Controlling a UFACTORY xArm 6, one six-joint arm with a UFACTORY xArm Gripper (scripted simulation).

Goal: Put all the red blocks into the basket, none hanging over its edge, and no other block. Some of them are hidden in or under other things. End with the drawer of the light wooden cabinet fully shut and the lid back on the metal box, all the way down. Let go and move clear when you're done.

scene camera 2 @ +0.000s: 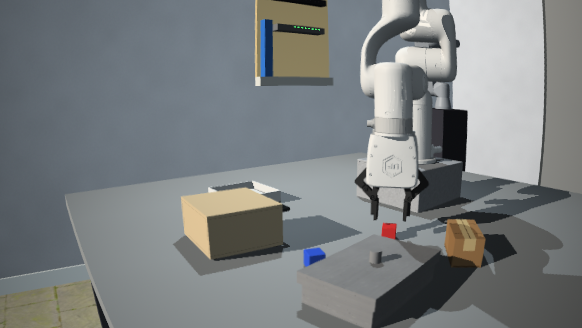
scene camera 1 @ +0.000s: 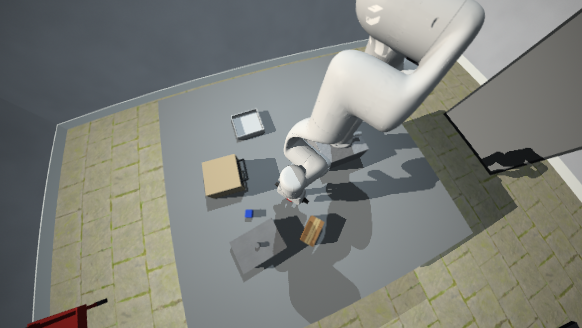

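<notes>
Light wooden cabinet [scene camera 2: 224, 223] [scene camera 1: 223, 176] visible. Small cardboard box [scene camera 2: 464, 242] visible to me as well.
</notes>
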